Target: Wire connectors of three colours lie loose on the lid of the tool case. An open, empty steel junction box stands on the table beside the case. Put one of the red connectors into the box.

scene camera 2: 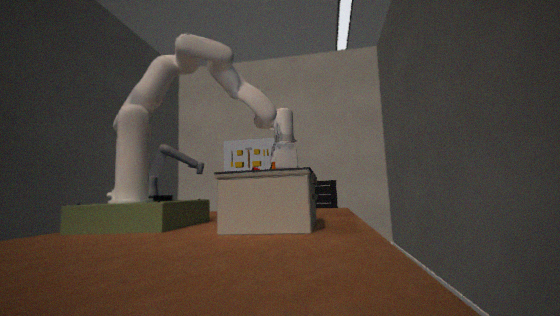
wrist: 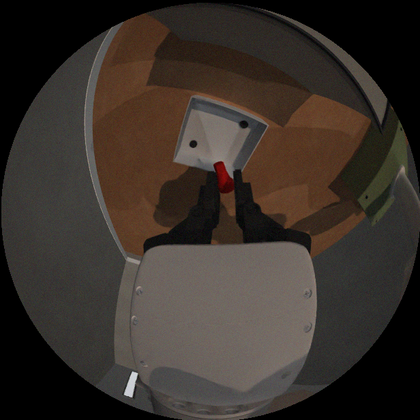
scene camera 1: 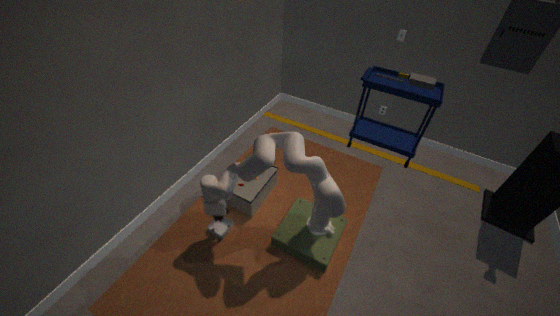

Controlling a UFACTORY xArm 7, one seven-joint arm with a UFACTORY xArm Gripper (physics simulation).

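Pixels of known places: gripper, fingertip midpoint: (scene camera 1: 219, 219); arm's base, origin of the base link: (scene camera 2: 131, 202) (scene camera 1: 318, 225).
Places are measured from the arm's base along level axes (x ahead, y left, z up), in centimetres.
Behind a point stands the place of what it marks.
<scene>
My gripper (scene camera 1: 218, 218) {x 42.5, y 29.3, z 3.0 cm} (wrist: 225, 182) is shut on a red connector (wrist: 224, 182), pointing down. The steel junction box (scene camera 1: 222, 231) {x 41.8, y 29.5, z -7.8 cm} (wrist: 207, 132) stands open on the table; its visible floor holds no connector. In the wrist view the connector's narrow end overlaps the box's near edge; its height above the box is hard to tell. The tool case (scene camera 1: 255, 189) {x 38.5, y 4.5, z 6.0 cm} (scene camera 2: 265, 202) {x 49.3, y -15.0, z -0.9 cm} stands beside the box and hides the fingertips in scene camera 2. Another red connector (scene camera 1: 241, 185) (scene camera 2: 256, 169) and an orange one (scene camera 1: 256, 178) (scene camera 2: 273, 165) lie on its lid, partly masked by the arm.
The arm stands on a green base (scene camera 1: 300, 235) {x 4.6, y 10.6, z 0.0 cm} (scene camera 2: 115, 219) {x 5.5, y -11.4, z -4.2 cm} (wrist: 372, 165) on the orange-brown table top (scene camera 1: 165, 280) {x 45.1, y 64.6, z -7.9 cm} (scene camera 2: 250, 275) {x 57.4, y -45.3, z -7.9 cm}. The case's tall side rises close to the box in the wrist view. A blue cart (scene camera 1: 400, 90) stands by the wall.
</scene>
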